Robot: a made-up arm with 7 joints. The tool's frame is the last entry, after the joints.
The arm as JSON. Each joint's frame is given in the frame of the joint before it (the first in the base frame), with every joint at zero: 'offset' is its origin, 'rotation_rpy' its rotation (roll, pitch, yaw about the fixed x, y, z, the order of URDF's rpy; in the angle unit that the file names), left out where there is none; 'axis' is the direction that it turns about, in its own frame. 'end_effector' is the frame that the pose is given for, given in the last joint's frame.
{
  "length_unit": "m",
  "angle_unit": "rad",
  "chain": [
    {
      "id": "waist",
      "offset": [
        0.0,
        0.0,
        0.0
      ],
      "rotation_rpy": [
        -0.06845,
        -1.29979,
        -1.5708
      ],
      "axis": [
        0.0,
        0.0,
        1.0
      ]
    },
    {
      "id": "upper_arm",
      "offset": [
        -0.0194,
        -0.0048,
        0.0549
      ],
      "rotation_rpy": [
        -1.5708,
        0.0,
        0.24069
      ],
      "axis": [
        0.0,
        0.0,
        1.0
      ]
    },
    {
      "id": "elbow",
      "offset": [
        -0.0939,
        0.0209,
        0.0
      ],
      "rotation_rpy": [
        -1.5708,
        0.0,
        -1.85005
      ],
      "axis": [
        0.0,
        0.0,
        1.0
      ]
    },
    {
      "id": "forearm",
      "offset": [
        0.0,
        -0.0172,
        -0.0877
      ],
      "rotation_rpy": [
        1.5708,
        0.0,
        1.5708
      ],
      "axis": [
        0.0,
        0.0,
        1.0
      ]
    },
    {
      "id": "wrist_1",
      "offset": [
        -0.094,
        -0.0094,
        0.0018
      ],
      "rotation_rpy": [
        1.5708,
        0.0,
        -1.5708
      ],
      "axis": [
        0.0,
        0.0,
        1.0
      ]
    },
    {
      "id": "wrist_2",
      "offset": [
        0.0,
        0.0,
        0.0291
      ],
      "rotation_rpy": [
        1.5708,
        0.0,
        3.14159
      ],
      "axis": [
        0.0,
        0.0,
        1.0
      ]
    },
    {
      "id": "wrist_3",
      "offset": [
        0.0,
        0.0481,
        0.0
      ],
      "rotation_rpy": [
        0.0,
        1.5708,
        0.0
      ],
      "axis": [
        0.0,
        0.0,
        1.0
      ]
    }
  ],
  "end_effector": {
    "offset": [
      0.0,
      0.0,
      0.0
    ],
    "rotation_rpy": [
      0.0,
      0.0,
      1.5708
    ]
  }
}
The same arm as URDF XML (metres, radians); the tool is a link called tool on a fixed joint. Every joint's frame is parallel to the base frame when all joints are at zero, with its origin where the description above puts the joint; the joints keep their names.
<robot name="arm">
<joint name="waist" type="continuous"><parent link="base"/><child link="link1"/><origin xyz="0.0000 0.0000 0.0000" rpy="0.0000 0.0000 0.0000"/><axis xyz="0.068403 0.961235 0.26711"/></joint>
<joint name="upper_arm" type="continuous"><parent link="link1"/><child link="link2"/><origin xyz="-0.0010 0.0583 -0.0039" rpy="0.0000 0.0000 0.0000"/><axis xyz="0.968889 -0.0002 -0.247497"/></joint>
<joint name="elbow" type="continuous"><parent link="link2"/><child link="link3"/><origin xyz="-0.0238 0.0058 -0.0930" rpy="0.0000 0.0000 0.0000"/><axis xyz="0.247497 -0.0001 0.968889"/></joint>
<joint name="forearm" type="continuous"><parent link="link3"/><child link="link4"/><origin xyz="-0.0050 0.0000 -0.0892" rpy="0.0000 0.0000 0.0000"/><axis xyz="0.0002 1 0"/></joint>
<joint name="wrist_1" type="continuous"><parent link="link4"/><child link="link5"/><origin xyz="0.0888 0.0018 -0.0324" rpy="0.0000 0.0000 0.0000"/><axis xyz="0.968913 -0.0002 -0.247403"/></joint>
<joint name="wrist_2" type="continuous"><parent link="link5"/><child link="link6"/><origin xyz="0.0282 0.0000 -0.0072" rpy="0.0000 0.0000 0.0000"/><axis xyz="0.0002 1 0"/></joint>
<joint name="wrist_3" type="continuous"><parent link="link6"/><child link="link7"/><origin xyz="0.0466 0.0000 -0.0119" rpy="0.0000 0.0000 0.0000"/><axis xyz="0.247403 -0.0001 0.968913"/></joint>
<joint name="tool_joint" type="fixed"><parent link="link7"/><child link="tool"/><origin xyz="0.0000 0.0000 0.0000" rpy="0.0000 0.2500 -0.0002"/></joint>
<link name="base"/>
<link name="link1"/>
<link name="link2"/>
<link name="link3"/>
<link name="link4"/>
<link name="link5"/>
<link name="link6"/>
<link name="link7"/>
<link name="tool"/>
</robot>

